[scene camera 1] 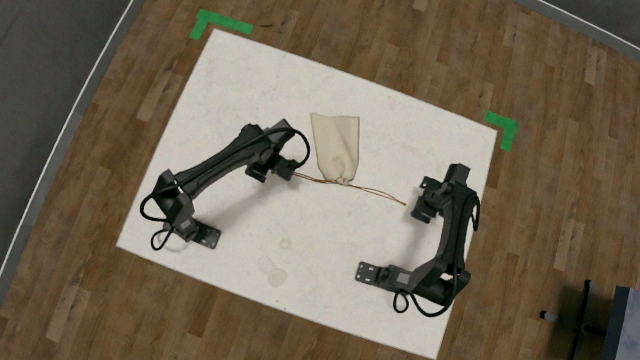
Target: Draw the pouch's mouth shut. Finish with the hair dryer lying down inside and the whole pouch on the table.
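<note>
The beige cloth pouch (336,145) lies flat on the white table (240,65), its gathered, puckered mouth toward the bottom of the picture. A reddish-brown drawcord leaves the mouth on both sides. Its right cord (375,191) lies slack, its end a little left of the right gripper. Its left cord (310,177) runs to the left gripper, where its end is hidden. The hair dryer does not show; soft folds mark the cloth. My left gripper (271,173) is open, left of the mouth. My right gripper (422,198) is open, right of the cord's end.
Green tape corners (227,22) (510,127) mark the wooden floor beyond the table's top left and right corners. Both arms' bases stand toward the lower part of the table. A dark stand (582,325) is on the floor at the lower right.
</note>
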